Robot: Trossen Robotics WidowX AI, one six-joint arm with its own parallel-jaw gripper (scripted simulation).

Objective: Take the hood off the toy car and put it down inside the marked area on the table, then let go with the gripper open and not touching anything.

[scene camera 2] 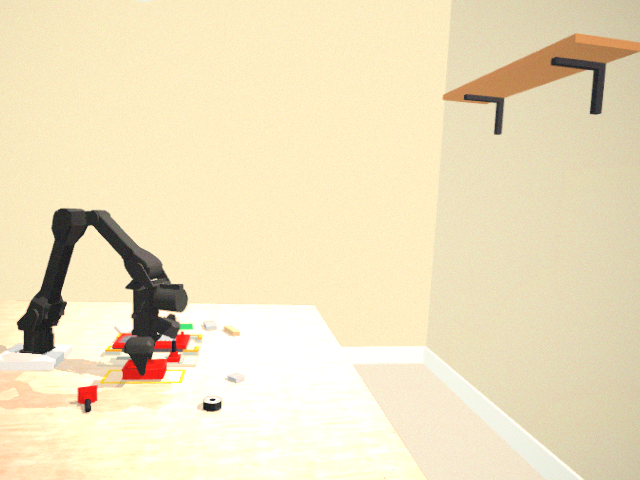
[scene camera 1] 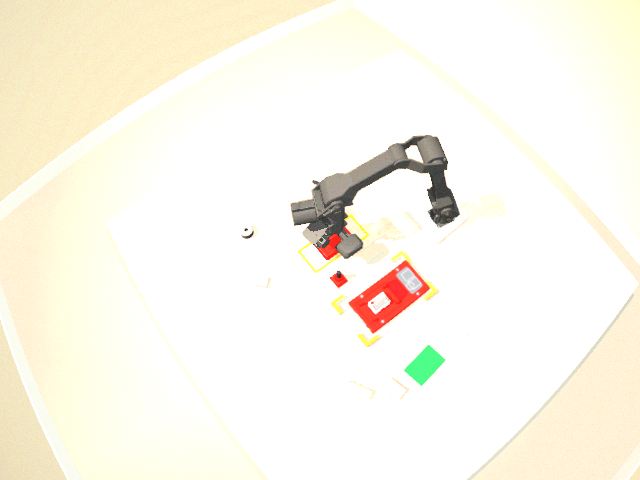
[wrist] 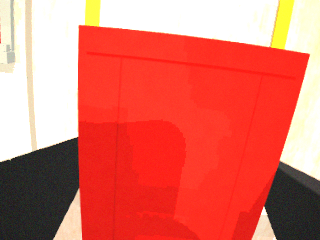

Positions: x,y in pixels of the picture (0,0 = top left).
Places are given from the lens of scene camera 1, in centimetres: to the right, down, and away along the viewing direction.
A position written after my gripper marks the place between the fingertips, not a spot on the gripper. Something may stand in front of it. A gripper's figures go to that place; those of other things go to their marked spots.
my gripper [scene camera 1: 332,240]: 4, 0, 135
green patch [scene camera 1: 428,361]: 29, 32, 120
red toy car body [scene camera 1: 402,285]: 22, 12, 127
